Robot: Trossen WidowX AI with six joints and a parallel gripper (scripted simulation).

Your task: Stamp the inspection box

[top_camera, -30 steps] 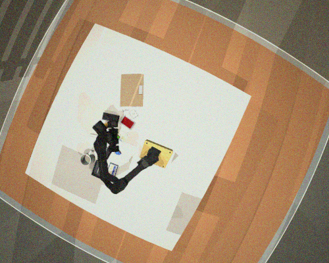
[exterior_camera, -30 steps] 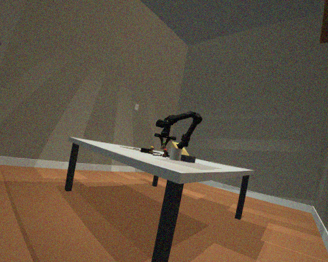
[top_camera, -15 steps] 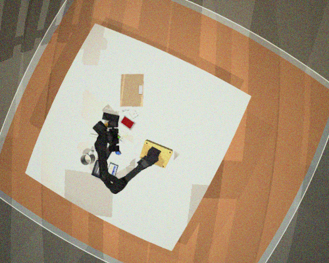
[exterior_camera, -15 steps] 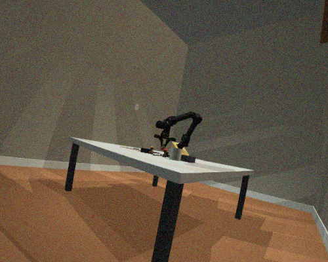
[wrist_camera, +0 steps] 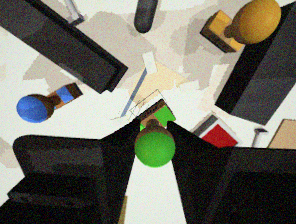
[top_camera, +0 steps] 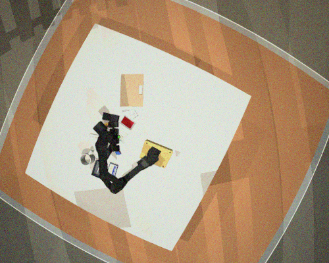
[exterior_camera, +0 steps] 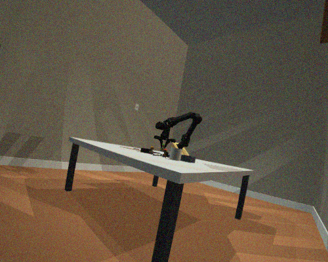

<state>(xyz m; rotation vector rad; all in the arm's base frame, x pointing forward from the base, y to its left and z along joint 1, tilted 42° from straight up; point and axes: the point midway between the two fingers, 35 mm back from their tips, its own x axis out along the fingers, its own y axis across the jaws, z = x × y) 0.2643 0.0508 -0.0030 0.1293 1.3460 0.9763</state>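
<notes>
The lined paper slip lies 60 mm below my gripper tip. The rest, counted from my gripper tip: yellow-knobbed stamp: 110 mm ahead, 40 mm below, 20 mm to the right; blue-knobbed stamp: 100 mm to the left, 50 mm behind, 40 mm below; red ink pad: 110 mm to the right, 60 mm below, 10 mm behind.
</notes>
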